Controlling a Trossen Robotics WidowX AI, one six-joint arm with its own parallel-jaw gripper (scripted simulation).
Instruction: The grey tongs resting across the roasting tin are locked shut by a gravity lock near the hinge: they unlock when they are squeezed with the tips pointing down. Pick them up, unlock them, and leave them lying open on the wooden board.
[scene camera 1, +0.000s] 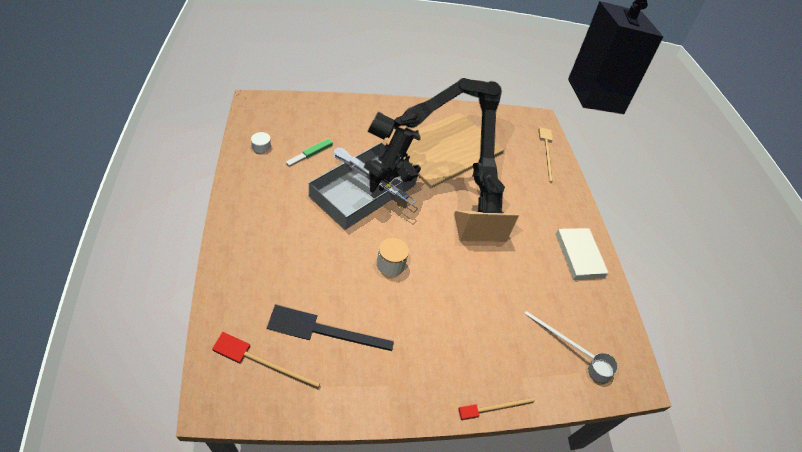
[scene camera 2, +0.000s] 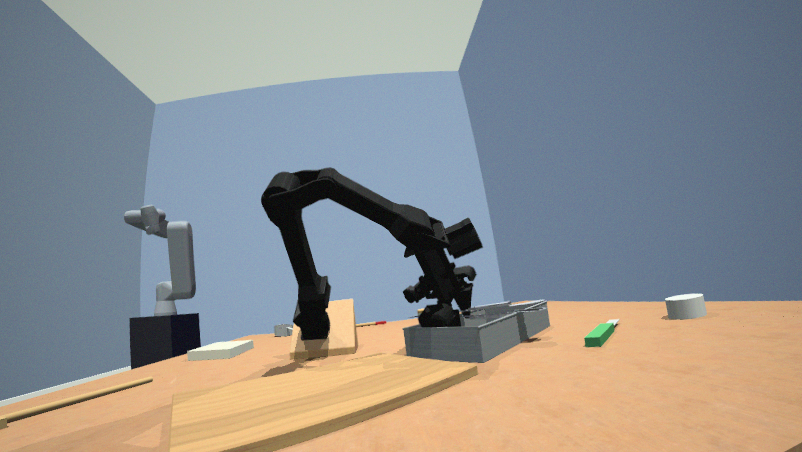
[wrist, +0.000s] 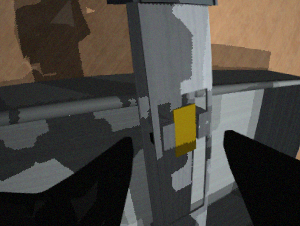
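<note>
A grey roasting tin and a wooden board are here, and I can see a yellow lock piece, a white puck, a lidded jar and a cream block too. Then there is my own gripper, which I see, and which is visible in scene camera 1 and in the wrist view as well.
</note>
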